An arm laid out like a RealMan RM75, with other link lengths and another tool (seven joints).
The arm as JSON. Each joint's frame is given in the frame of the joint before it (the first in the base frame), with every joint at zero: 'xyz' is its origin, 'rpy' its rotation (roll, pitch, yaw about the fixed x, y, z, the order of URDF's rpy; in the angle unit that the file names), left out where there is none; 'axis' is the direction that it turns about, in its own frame. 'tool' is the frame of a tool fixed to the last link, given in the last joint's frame.
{
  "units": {
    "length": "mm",
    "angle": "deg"
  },
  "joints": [
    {
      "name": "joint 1",
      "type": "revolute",
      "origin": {
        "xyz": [
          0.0,
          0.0,
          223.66
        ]
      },
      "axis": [
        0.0,
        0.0,
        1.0
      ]
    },
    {
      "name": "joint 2",
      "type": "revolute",
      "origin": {
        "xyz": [
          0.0,
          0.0,
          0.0
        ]
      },
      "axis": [
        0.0,
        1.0,
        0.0
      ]
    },
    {
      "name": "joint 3",
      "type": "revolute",
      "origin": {
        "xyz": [
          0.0,
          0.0,
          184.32
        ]
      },
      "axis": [
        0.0,
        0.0,
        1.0
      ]
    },
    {
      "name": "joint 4",
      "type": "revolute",
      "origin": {
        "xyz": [
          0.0,
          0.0,
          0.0
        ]
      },
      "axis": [
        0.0,
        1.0,
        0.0
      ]
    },
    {
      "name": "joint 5",
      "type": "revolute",
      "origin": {
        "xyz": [
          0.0,
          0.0,
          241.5
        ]
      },
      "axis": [
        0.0,
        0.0,
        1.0
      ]
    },
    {
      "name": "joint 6",
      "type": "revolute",
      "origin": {
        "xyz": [
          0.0,
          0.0,
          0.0
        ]
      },
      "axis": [
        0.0,
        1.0,
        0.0
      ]
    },
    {
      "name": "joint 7",
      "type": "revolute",
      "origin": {
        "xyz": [
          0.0,
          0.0,
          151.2
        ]
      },
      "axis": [
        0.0,
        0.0,
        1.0
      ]
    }
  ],
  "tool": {
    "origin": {
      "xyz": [
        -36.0,
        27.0,
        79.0
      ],
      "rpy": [
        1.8,
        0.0,
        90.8
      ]
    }
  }
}
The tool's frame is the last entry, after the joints.
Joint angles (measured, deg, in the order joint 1, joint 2, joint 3, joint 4, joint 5, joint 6, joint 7), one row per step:
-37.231, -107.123, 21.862, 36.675, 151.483, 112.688, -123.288
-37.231, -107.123, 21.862, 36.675, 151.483, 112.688, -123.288
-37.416, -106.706, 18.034, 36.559, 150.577, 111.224, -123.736
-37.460, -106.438, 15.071, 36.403, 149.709, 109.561, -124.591
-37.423, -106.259, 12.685, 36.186, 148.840, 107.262, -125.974
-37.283, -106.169, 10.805, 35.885, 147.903, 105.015, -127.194
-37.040, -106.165, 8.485, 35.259, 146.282, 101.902, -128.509
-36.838, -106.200, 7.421, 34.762, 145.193, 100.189, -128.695
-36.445, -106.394, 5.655, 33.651, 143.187, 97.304, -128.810
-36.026, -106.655, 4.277, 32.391, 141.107, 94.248, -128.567
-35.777, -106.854, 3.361, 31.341, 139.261, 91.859, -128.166
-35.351, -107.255, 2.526, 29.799, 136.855, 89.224, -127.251
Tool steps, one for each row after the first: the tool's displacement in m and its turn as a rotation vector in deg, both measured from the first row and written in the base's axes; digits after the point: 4 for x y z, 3 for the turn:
0.0000, 0.0000, 0.0000, 0.000, 0.000, 0.000
0.0023, 0.0141, 0.0043, 4.724, -1.758, 1.351
0.0033, 0.0265, 0.0078, 8.726, -3.061, 3.106
0.0025, 0.0397, 0.0106, 12.584, -3.863, 5.500
0.0010, 0.0513, 0.0130, 15.963, -4.620, 7.764
-0.0007, 0.0665, 0.0160, 20.450, -6.000, 10.618
-0.0019, 0.0742, 0.0173, 22.851, -6.823, 11.738
-0.0036, 0.0864, 0.0187, 26.733, -8.539, 13.685
-0.0062, 0.0979, 0.0192, 30.422, -9.999, 15.462
-0.0078, 0.1071, 0.0201, 33.311, -11.175, 16.642
-0.0092, 0.1159, 0.0190, 36.333, -12.779, 17.891

